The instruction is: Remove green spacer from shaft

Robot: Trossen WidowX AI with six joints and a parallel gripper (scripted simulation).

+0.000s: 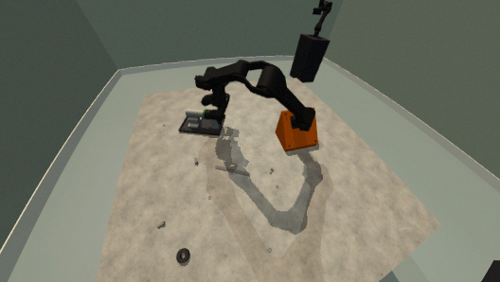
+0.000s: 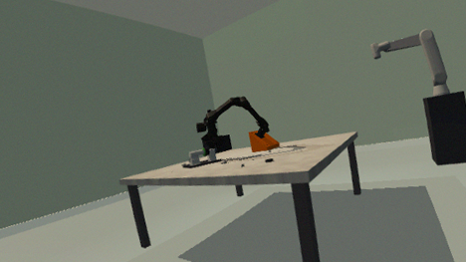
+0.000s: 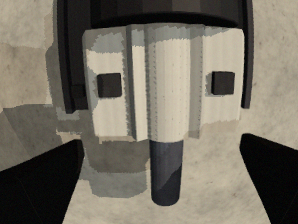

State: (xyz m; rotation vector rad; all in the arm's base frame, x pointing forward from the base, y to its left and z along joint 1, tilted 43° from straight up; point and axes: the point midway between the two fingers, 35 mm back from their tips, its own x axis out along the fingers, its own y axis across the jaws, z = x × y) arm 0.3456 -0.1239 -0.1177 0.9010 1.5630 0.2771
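Right now the dark grey shaft is 70 mm ahead of my gripper tip, 30 mm to the right of it and 20 mm above it. Also, from my gripper tip: green spacer 80 mm ahead, 40 mm to the right, 20 mm above.
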